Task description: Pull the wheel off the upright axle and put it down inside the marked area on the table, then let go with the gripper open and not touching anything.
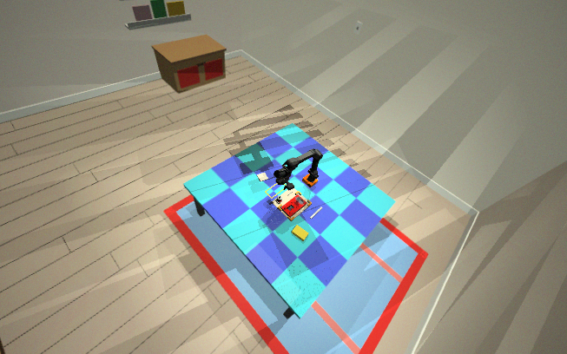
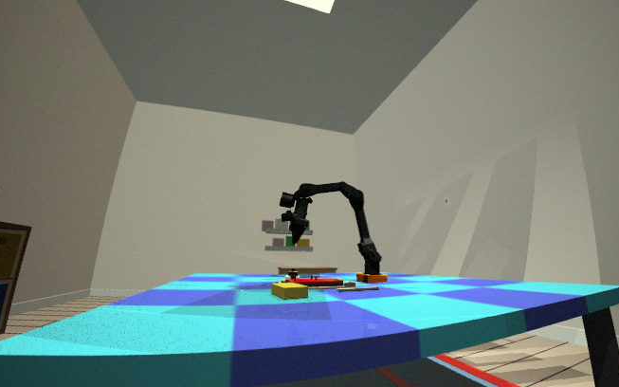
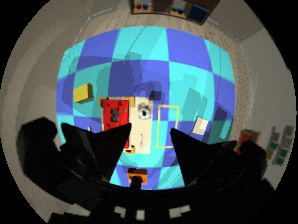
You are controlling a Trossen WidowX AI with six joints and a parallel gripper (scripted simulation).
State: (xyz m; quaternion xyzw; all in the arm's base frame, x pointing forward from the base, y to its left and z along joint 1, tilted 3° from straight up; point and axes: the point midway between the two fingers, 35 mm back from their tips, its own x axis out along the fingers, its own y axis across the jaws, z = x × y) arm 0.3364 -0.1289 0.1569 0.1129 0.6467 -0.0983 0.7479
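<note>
My gripper tip is now 1 cm short of the wheel, 2 cm to the right of it and 13 cm above it. Round my gripper tip: pale square tile 10 cm behind, 23 cm to the right, 16 cm below; thin white bar 9 cm behind, 32 cm to the left, 16 cm below; yellow block 15 cm ahead, 30 cm to the left, 15 cm below.
</note>
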